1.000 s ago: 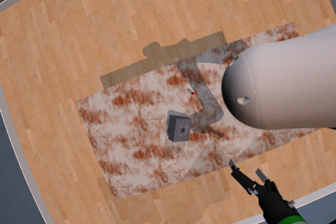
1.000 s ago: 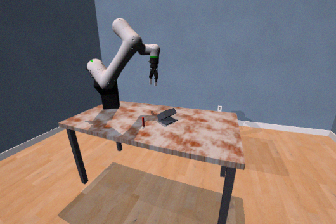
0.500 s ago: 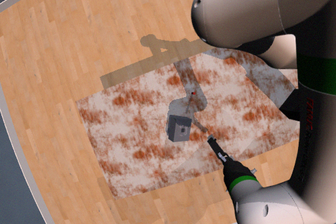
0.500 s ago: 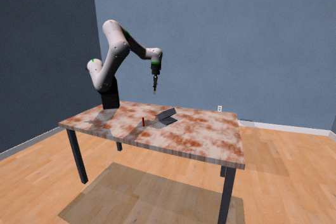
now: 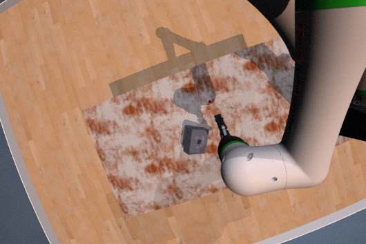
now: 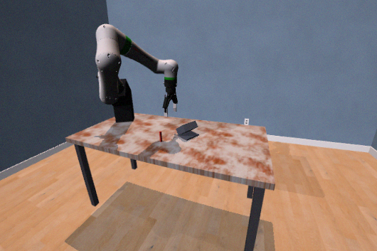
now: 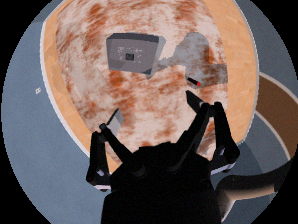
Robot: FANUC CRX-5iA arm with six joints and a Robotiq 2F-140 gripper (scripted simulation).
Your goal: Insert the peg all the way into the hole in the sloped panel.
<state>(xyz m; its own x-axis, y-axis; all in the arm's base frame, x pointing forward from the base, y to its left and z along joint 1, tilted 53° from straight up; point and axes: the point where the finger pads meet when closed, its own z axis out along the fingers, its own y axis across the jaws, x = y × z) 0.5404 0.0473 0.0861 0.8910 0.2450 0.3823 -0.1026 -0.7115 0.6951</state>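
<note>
The red peg lies 15 cm to the right of my hand, 14 cm below it and 3 cm behind it.
</note>
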